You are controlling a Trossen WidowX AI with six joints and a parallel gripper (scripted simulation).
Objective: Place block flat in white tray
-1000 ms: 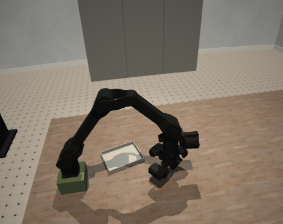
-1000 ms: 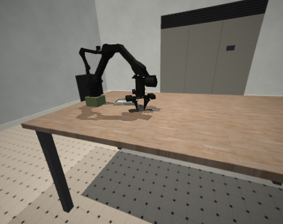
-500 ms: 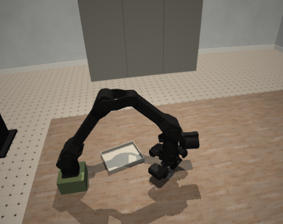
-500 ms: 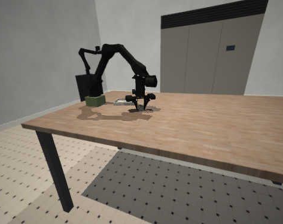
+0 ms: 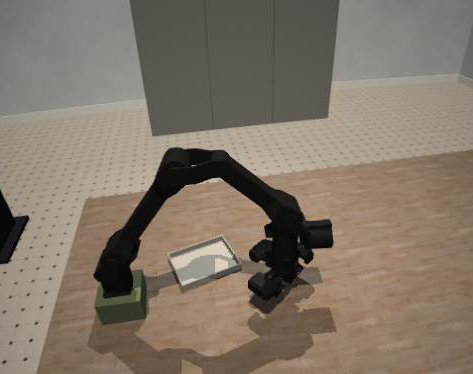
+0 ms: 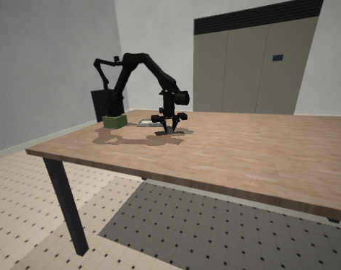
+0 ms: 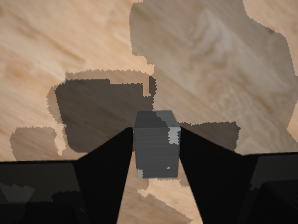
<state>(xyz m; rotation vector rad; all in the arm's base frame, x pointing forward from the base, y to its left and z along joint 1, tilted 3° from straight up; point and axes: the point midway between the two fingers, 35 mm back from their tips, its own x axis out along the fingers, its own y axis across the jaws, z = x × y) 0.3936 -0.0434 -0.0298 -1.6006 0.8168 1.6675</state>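
Now: the grey block 2 cm below my hand. The rest, counted from my hand: white tray: 18 cm behind, 14 cm to the left, 3 cm below.
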